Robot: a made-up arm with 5 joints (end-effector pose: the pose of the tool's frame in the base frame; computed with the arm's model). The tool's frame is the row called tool. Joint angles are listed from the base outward.
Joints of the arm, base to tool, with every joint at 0 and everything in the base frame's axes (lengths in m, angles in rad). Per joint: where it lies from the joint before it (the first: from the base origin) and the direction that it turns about. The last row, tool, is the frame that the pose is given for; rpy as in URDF.
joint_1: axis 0 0 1 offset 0 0 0.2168
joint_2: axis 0 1 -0.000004 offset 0 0 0
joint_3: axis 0 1 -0.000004 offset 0.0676 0 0.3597
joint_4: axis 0 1 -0.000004 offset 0.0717 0 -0.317
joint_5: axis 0 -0.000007 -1 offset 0.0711 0 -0.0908
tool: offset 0 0 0 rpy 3.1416 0 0
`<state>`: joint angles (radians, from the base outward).
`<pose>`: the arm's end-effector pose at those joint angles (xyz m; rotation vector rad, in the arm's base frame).
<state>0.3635 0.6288 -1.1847 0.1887 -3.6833</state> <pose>0.5546 0.2110 0.1773 -1.2137 2.4960 -0.0459</pose>
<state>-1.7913 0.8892 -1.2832 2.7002 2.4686</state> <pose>-0.0863 -0.3852 0.1339 -0.5702 -0.9112 -2.2843</pose>
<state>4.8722 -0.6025 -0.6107 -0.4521 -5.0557</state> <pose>0.0410 -0.2543 0.5870 0.5047 -1.9636 2.2193</pose>
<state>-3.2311 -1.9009 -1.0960 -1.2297 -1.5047</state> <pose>0.4989 -0.0448 0.4677 -0.7785 0.9101 -1.4211</pose>
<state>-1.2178 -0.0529 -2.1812 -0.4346 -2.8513</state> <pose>0.0803 -0.2179 0.9445 0.3355 0.3572 -0.9097</pose>
